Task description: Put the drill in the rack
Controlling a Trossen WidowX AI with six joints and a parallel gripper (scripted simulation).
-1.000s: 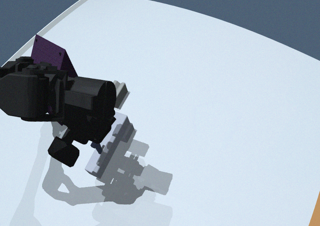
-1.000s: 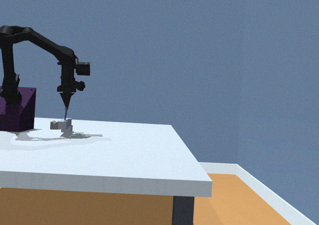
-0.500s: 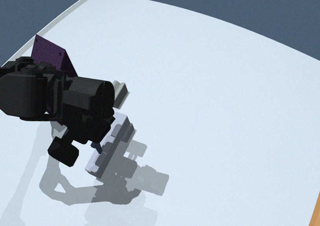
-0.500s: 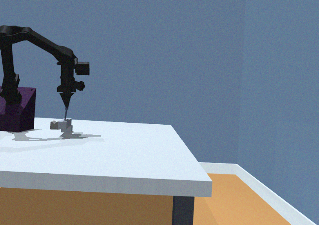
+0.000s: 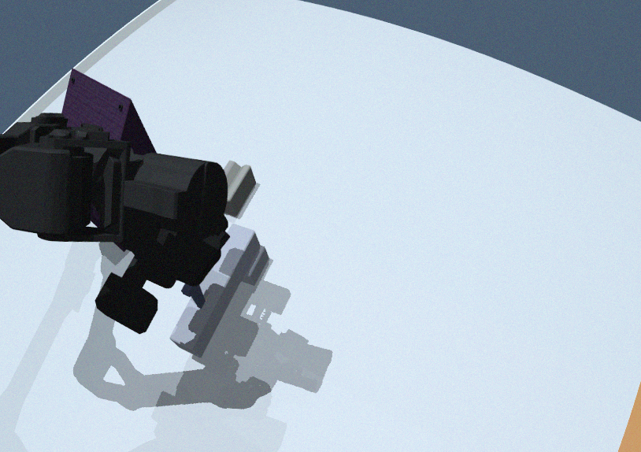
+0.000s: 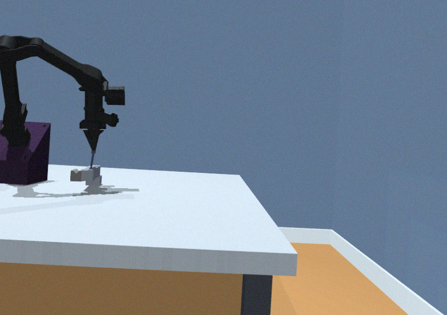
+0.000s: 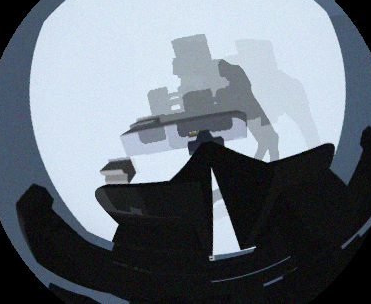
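The blue key is 30 mm below my gripper tip. From my gripper tip the other things lie so: grey rack (190 mm to the left, 110 mm below, 100 mm behind); then drill (80 mm below, 50 mm to the left, 10 mm behind); then long housing (90 mm below, 30 mm to the left, 10 mm behind).
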